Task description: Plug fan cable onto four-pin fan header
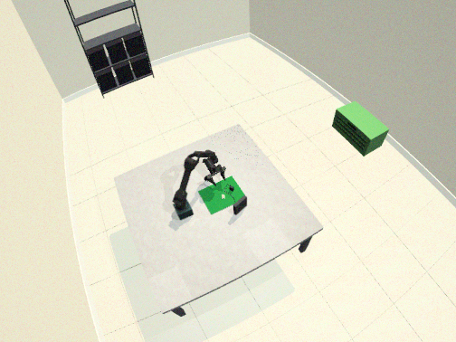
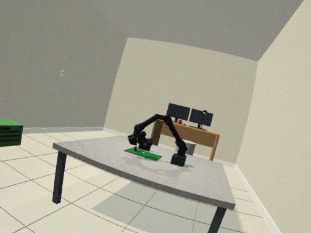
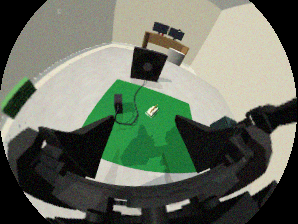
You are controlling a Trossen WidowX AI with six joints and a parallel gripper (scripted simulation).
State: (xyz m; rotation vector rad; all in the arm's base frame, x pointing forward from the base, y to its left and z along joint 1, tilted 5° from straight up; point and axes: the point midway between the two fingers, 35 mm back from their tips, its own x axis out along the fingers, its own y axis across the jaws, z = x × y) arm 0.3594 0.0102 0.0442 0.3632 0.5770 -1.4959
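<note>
Now: the black plug 60 mm ahead of my gripper tip, 60 mm to the right of it and 60 mm below it. Also, from my gripper tip: black fan 10 mm behind, 230 mm to the right, 20 mm below; then white header 40 mm behind, 70 mm to the right, 80 mm below; then green circuit board 30 mm behind, 40 mm to the right, 90 mm below.
</note>
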